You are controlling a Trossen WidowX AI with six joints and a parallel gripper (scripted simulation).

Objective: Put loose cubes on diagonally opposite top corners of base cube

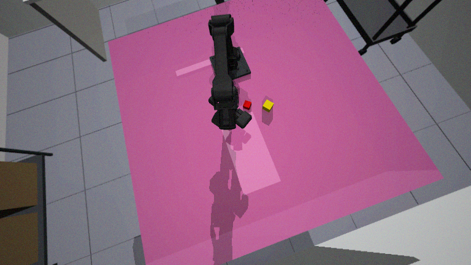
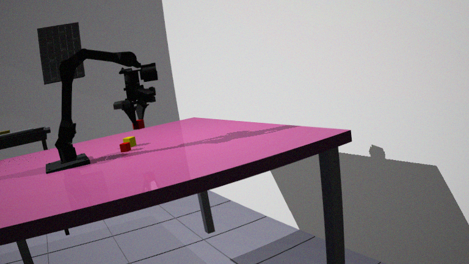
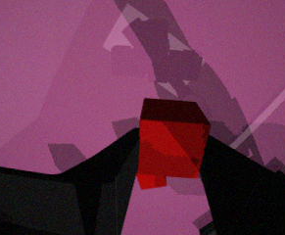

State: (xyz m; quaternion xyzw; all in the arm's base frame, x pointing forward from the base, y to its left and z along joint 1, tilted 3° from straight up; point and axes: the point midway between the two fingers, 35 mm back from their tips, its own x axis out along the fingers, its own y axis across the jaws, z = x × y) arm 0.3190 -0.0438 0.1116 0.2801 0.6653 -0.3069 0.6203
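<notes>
Now: the yellow base cube 180 mm to the left of my gripper tip, 90 mm below it and 40 mm behind it.
</notes>
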